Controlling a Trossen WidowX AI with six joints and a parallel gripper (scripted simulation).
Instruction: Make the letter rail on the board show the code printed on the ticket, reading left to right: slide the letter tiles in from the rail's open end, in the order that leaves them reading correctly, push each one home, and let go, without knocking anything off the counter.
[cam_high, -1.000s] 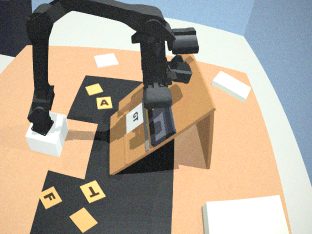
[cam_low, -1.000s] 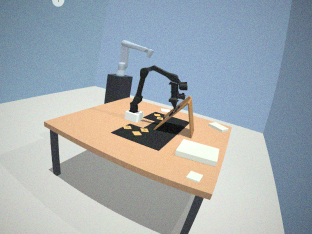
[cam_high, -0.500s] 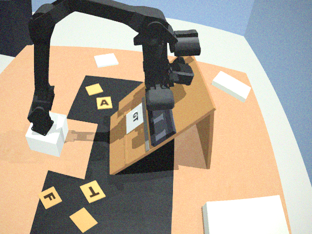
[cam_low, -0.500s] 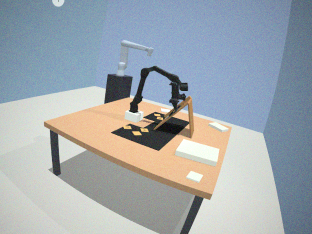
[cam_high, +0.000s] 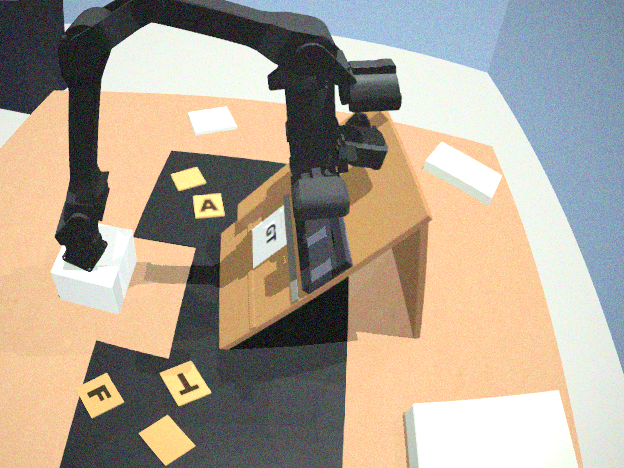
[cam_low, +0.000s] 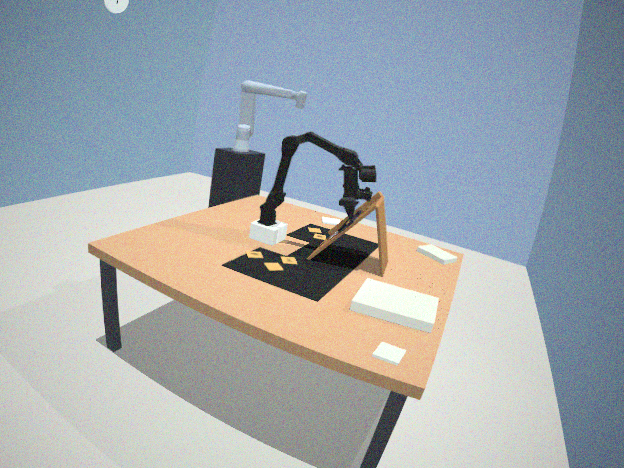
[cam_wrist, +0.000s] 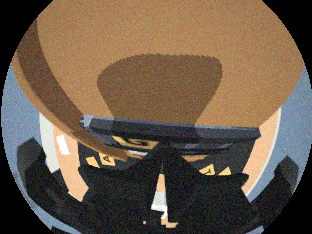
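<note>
My gripper tip is now 8 cm above the white ticket, 6 cm past it and 1 cm to the right of it. The rest, counted from my gripper tip: black mat (17 cm below, 14 cm behind, 8 cm to the right); large white slab (37 cm ahead, 24 cm to the right, 15 cm below); g tile (3 cm to the left, 1 cm behind).
</note>
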